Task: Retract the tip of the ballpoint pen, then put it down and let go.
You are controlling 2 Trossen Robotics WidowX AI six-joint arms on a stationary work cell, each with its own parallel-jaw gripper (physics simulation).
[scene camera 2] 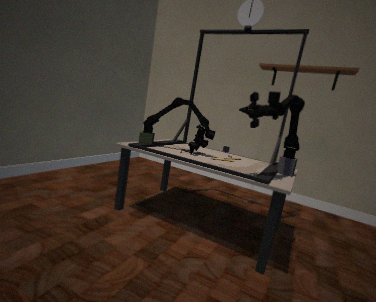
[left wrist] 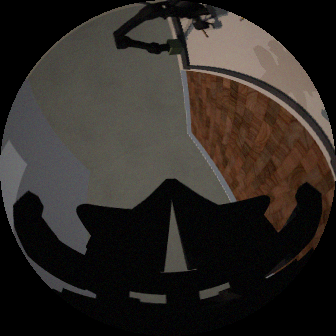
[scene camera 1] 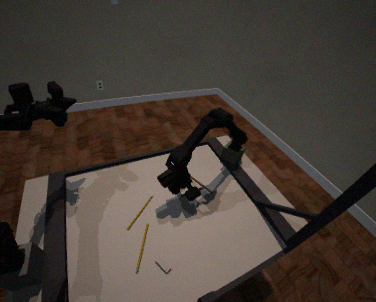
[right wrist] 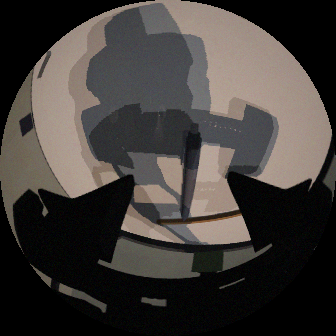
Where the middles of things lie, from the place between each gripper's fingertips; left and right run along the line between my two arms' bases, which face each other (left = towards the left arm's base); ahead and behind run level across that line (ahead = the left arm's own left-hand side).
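There is the dark ballpoint pen (right wrist: 191,143), and counted from my left hand it is 37 cm below, 32 cm to the right and 46 cm behind.
My right hand is 20 mm to the left of the dark ballpoint pen. Going by its middle, the pen is nearer to my right hand than to my left hand.
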